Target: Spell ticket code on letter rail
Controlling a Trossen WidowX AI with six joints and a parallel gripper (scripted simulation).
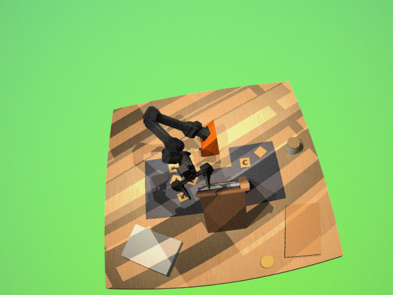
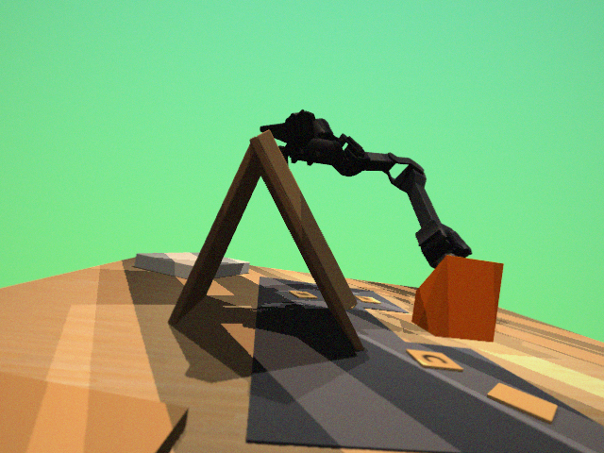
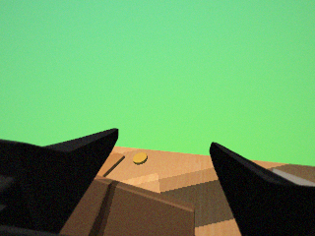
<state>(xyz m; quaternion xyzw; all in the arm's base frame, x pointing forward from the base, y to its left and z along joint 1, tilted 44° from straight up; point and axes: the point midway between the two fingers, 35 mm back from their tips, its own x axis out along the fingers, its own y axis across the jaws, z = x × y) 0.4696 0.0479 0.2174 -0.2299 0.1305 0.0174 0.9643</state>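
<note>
The white ticket lies 260 mm below my gripper tip, 150 mm behind it and 120 mm to the left of it. From my gripper tip the other things lie so: dark mat: 340 mm below, 280 mm behind, 80 mm to the left; flat tan slab: 460 mm to the left, 340 mm below, 220 mm ahead.
</note>
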